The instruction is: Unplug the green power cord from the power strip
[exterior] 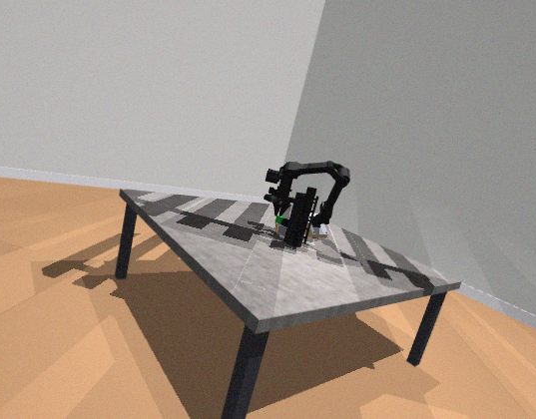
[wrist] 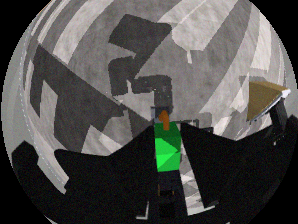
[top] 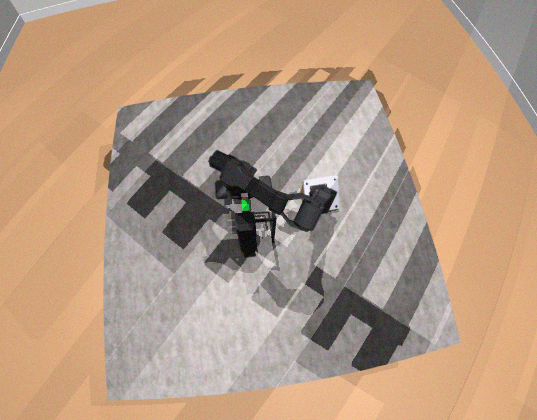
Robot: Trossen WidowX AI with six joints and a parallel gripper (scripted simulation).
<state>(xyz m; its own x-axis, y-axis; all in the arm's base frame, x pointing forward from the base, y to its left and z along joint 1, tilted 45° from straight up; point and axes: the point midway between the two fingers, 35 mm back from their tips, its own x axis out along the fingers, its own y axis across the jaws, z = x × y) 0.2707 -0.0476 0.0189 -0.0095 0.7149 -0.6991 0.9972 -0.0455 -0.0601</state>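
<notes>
My gripper tip is now 5 cm to the right of the green plug. Round my gripper tip: black strip (18 cm to the left, 5 cm above, 2 cm ahead).
</notes>
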